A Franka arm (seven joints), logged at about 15 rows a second.
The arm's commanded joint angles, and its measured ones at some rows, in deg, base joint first. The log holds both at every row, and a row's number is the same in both.
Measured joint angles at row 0: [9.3 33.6 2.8 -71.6 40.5 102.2 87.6]
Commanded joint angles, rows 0 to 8: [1.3 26.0 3.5 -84.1 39.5 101.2 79.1]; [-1.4 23.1 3.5 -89.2 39.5 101.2 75.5]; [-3.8 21.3 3.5 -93.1 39.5 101.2 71.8]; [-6.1 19.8 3.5 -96.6 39.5 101.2 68.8]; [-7.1 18.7 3.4 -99.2 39.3 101.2 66.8]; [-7.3 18.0 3.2 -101.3 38.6 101.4 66.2]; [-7.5 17.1 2.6 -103.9 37.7 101.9 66.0]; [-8.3 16.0 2.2 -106.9 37.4 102.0 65.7]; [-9.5 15.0 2.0 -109.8 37.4 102.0 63.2]
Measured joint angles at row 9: [-8.2 19.8 2.0 -101.0 38.5 99.8 66.6]
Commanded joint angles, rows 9 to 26: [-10.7 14.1 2.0 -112.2 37.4 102.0 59.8]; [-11.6 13.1 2.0 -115.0 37.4 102.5 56.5]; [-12.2 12.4 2.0 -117.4 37.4 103.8 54.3]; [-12.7 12.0 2.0 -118.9 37.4 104.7 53.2]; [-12.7 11.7 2.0 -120.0 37.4 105.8 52.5]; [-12.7 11.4 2.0 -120.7 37.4 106.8 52.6]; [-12.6 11.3 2.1 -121.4 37.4 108.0 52.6]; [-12.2 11.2 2.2 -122.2 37.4 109.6 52.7]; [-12.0 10.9 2.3 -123.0 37.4 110.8 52.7]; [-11.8 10.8 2.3 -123.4 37.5 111.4 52.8]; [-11.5 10.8 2.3 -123.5 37.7 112.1 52.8]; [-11.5 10.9 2.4 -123.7 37.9 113.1 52.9]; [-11.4 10.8 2.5 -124.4 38.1 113.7 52.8]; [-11.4 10.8 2.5 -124.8 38.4 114.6 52.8]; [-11.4 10.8 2.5 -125.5 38.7 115.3 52.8]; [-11.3 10.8 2.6 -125.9 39.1 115.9 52.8]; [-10.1 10.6 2.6 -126.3 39.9 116.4 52.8]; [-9.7 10.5 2.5 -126.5 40.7 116.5 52.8]
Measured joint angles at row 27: [-11.0 12.7 2.4 -124.0 38.9 114.7 53.4]
